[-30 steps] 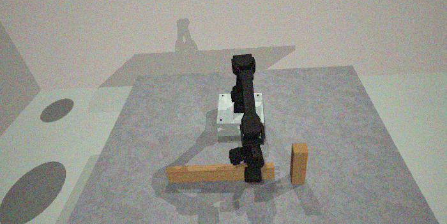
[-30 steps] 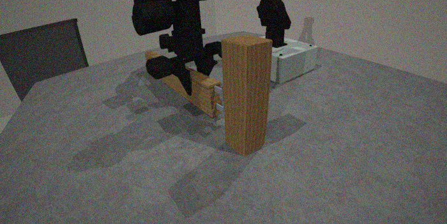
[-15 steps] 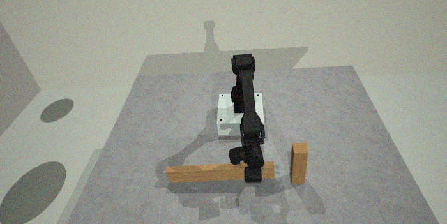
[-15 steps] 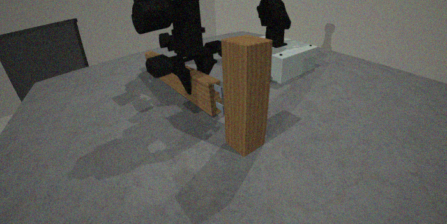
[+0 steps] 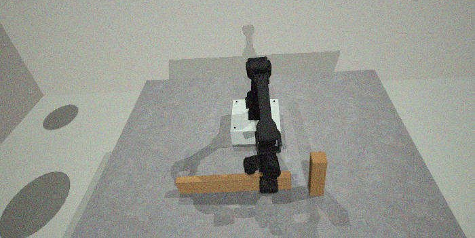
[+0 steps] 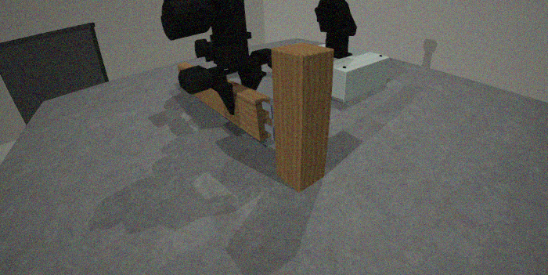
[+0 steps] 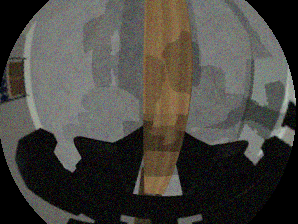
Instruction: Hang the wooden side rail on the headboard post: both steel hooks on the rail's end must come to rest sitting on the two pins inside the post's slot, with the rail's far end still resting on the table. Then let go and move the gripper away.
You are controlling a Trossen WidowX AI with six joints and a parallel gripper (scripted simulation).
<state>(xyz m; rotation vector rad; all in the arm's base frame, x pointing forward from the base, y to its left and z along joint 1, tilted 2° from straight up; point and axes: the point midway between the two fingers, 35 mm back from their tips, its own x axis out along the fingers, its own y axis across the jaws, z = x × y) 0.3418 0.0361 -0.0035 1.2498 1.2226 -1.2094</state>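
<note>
Now: gripper tip 10 mm short of the headboard post, 170 mm to the right of it and 50 mm below it.
</note>
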